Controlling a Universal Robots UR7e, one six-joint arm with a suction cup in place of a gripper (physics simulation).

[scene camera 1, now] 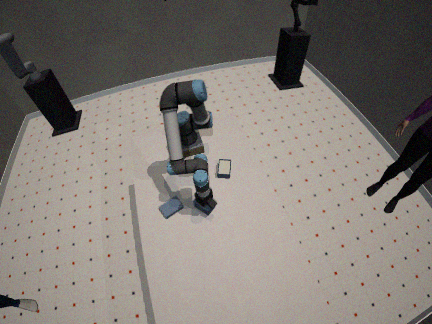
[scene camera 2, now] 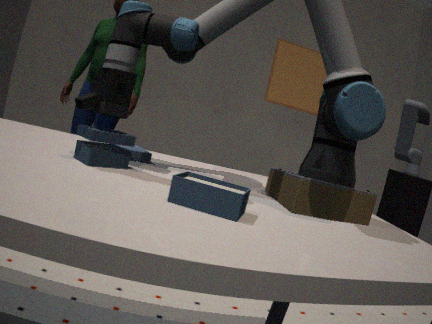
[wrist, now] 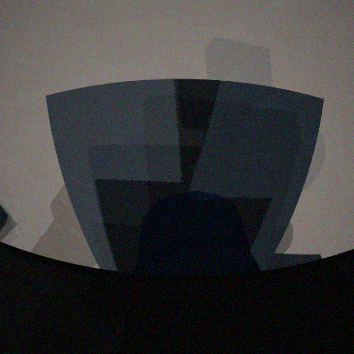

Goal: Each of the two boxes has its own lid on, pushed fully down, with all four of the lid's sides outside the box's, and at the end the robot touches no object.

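Places are measured from the arm's base along level axes (x ahead, y right, z down), in millimetres.
Where they show: hand, its tool point: [scene camera 2: 102, 135] [wrist: 189, 211]; arm's base, origin of its link: [scene camera 1: 187, 138] [scene camera 2: 326, 181].
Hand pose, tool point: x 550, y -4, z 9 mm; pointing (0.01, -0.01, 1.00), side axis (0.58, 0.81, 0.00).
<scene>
Each offset is from my tool point to the top centre of the thing.
My suction gripper [scene camera 1: 204, 197] [scene camera 2: 107, 123] [wrist: 192, 232] points down and holds a blue-grey lid @[dz -13, dx -8, dy +5 mm] [scene camera 2: 106, 135] [wrist: 125, 120] by its top. In scene camera 2 this lid hangs just above the farther open blue box @[dz +23, dx -8, dy +6 mm] [scene camera 2: 100, 155], and its edges look close to that box's rim. In scene camera 1 the arm and lid mostly hide this box. The other lid @[dz +39, dx -54, dy +218 mm] [scene camera 1: 171, 207] [scene camera 2: 141, 153] lies on the table beside it. The second box @[dz +18, dx -242, dy -192 mm] [scene camera 1: 224, 168] [scene camera 2: 209, 196] stands nearer the robot base, uncovered, with a pale inside. Whether the held lid touches the farther box is unclear.
The robot base stands on a brown block [scene camera 2: 320, 199] near the second box. Dark pedestals [scene camera 1: 52, 100] [scene camera 1: 290, 57] and people stand around the area. In the wrist view, a dark corner shows at the left edge and part of a blue-grey object at lower right.
</scene>
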